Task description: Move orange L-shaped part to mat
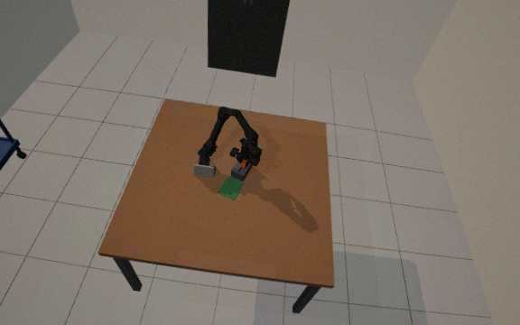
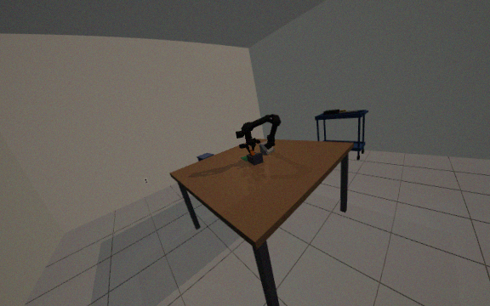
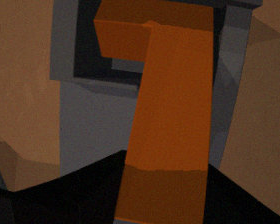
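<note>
My gripper tip is now 7 cm past the green mat, 13 cm to the left of it and 10 cm above it. Also, from my gripper tip: orange L-shaped part (4 cm to the left, 3 cm below).
</note>
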